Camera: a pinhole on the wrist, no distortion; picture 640 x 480 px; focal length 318.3 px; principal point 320.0 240.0 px. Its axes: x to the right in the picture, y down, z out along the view. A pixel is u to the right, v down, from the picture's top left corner.
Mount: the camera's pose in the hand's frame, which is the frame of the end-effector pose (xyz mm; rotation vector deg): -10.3 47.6 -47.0 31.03 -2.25 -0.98
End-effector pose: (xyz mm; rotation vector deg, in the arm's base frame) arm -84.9 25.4 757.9 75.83 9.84 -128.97
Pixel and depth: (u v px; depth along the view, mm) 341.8 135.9 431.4
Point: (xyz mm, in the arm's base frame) -426.1 189.4 842.8
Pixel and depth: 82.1 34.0 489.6
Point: -313.3 501.6 1126.5
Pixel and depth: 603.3 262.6 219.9
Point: -302.9 -46.2 680.8
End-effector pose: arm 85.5 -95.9 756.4 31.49 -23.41 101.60
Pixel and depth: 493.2 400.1 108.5
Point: 52.1 -111.0 844.5
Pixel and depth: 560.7 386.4 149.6
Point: 57.8 -90.2 910.5
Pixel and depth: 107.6 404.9 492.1
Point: 217.3 -654.4 966.1
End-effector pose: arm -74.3 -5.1 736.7 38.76 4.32 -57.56
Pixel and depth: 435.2 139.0 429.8
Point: -301.7 -346.2 750.8
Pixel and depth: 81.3 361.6 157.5
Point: -159.5 39.8 886.7
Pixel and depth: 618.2 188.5 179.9
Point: -74.4 -198.8 724.0
